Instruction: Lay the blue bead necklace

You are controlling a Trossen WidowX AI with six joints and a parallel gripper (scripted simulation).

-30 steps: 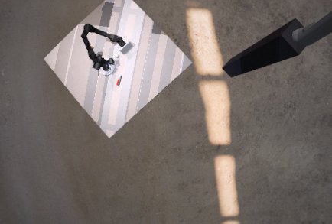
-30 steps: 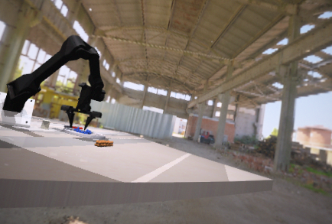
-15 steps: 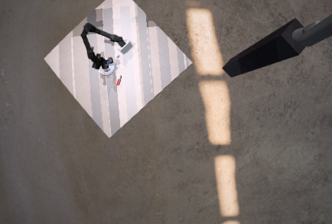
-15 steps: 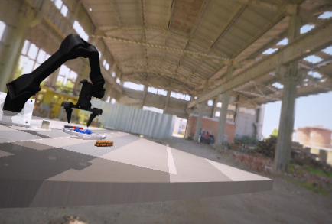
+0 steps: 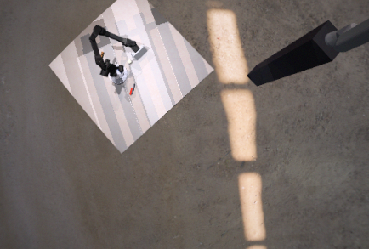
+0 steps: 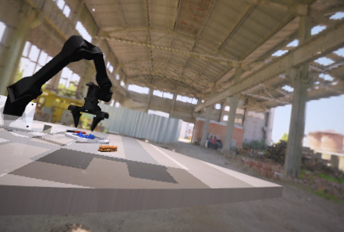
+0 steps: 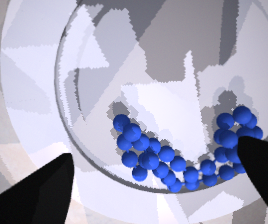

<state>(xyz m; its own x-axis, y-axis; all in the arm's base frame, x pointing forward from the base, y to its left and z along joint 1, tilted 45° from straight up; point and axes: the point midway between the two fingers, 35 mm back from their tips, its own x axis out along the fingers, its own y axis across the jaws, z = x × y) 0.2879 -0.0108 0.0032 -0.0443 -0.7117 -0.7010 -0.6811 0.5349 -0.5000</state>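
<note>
Now: the round white bead board 3 cm ahead of my gripper tip and 3 cm below it. From my gripper tip the other things lie so: small white block: 15 cm behind, 1 cm to the left, 2 cm below; red pen-like object: 4 cm ahead, 23 cm to the left, 4 cm below.
</note>
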